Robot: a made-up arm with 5 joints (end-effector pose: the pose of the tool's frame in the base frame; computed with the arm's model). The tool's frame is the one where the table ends. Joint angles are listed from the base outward.
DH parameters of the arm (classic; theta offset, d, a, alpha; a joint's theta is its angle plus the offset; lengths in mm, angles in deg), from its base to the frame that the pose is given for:
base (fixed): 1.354 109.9 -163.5 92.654
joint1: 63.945 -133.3 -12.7 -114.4
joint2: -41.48 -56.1 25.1 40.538
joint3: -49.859 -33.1 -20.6 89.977
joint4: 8.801 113.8 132.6 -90
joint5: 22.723 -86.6 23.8 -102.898
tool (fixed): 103.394 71.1 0 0
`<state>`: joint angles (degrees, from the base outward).
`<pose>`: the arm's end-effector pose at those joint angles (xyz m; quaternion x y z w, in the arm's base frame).
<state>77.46 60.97 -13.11 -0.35 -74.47</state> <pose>-0.0654 -0.0617 0.3090 0.0181 -0.2722 0.2097 0.9389</pose>
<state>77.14 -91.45 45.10 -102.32 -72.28</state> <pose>-0.1024 0.0247 0.3996 -0.1306 -0.5114 0.6696 0.5226</pose>
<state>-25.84 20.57 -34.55 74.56 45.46</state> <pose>-0.1900 0.0246 0.0214 -0.3879 0.7165 -0.2412 0.5272</pose>
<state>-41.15 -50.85 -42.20 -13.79 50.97</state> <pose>-0.0451 0.1024 -0.0426 0.0583 0.2630 -0.0324 0.9625</pose>
